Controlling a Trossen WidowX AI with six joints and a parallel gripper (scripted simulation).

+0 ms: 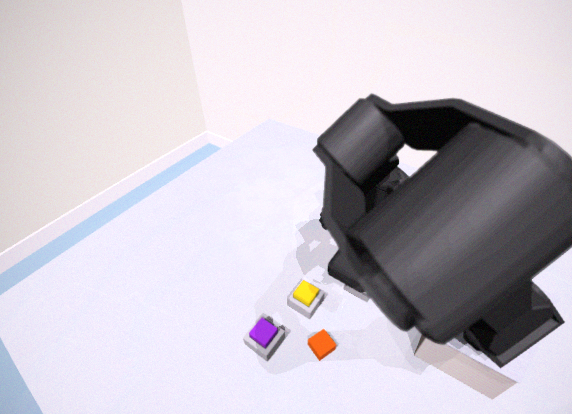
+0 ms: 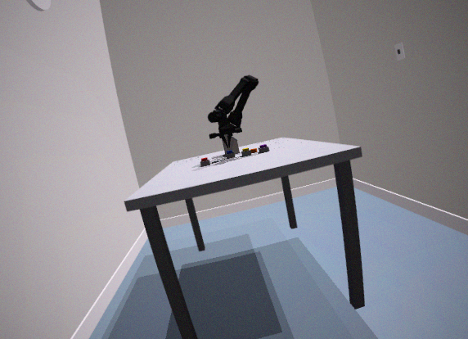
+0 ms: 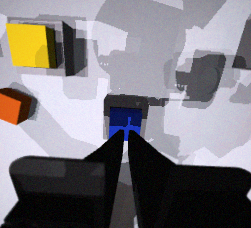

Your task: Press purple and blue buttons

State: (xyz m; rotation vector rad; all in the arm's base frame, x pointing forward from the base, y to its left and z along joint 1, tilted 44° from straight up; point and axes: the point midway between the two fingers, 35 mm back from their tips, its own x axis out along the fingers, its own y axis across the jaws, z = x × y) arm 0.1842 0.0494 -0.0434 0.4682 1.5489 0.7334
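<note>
Right now my gripper tip is 3 cm above the blue button. Round my gripper tip: red button (11 cm ahead, 13 cm to the right, 2 cm below); then small orange block (2 cm behind, 14 cm to the left, 5 cm below); then yellow button (5 cm ahead, 9 cm to the left, 2 cm below).
</note>
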